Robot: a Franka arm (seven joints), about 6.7 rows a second.
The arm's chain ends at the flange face. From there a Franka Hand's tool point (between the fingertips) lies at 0.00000 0.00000 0.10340 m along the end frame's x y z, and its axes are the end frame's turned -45 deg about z.
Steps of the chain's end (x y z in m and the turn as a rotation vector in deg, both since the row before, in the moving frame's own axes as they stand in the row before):
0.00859 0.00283 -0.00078 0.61 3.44 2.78
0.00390 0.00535 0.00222 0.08 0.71 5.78
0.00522 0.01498 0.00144 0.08 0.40 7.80
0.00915 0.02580 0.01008 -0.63 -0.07 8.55
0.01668 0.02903 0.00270 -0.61 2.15 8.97
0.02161 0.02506 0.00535 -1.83 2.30 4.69
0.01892 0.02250 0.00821 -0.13 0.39 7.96
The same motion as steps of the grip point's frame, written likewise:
0.00915 0.01181 -0.00097 -2.00 2.86 2.78
-0.00006 0.00739 0.00221 -0.45 0.56 5.78
-0.00632 0.01473 0.00144 -0.23 0.34 7.80
-0.01272 0.02536 0.01007 -0.40 -0.49 8.55
-0.00705 0.03598 0.00262 -1.95 1.09 8.97
-0.00206 0.03829 0.00521 -2.92 0.33 4.69
-0.00225 0.02997 0.00821 -0.37 0.18 7.96

